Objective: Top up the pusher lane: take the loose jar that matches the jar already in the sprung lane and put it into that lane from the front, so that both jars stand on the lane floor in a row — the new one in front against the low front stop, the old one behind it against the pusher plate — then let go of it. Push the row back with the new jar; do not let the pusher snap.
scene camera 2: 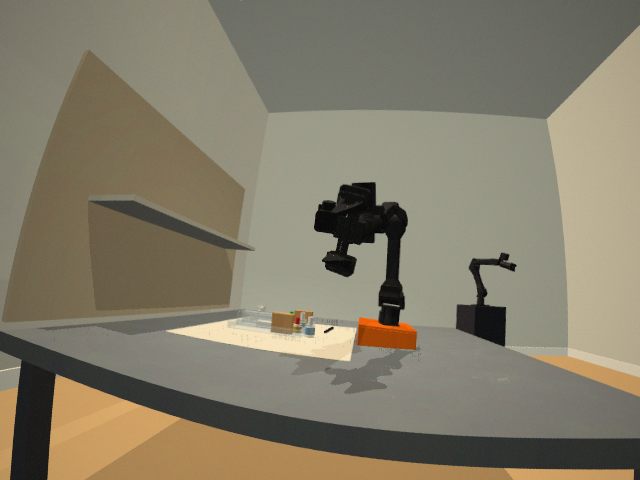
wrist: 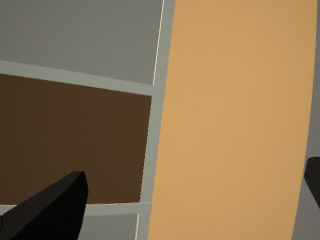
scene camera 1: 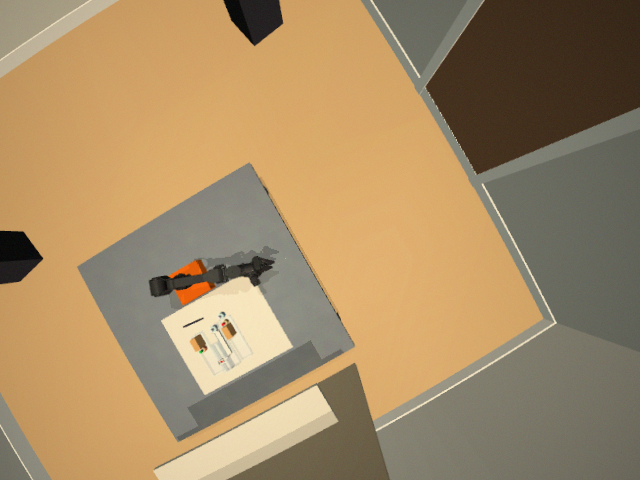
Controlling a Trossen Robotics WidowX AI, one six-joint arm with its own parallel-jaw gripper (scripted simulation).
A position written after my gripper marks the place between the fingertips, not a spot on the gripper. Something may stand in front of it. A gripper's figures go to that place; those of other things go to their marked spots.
Scene:
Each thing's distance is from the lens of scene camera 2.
my gripper [scene camera 2: 328,237]: 0.49 m
grey shelf [scene camera 2: 132,205]: 0.93 m

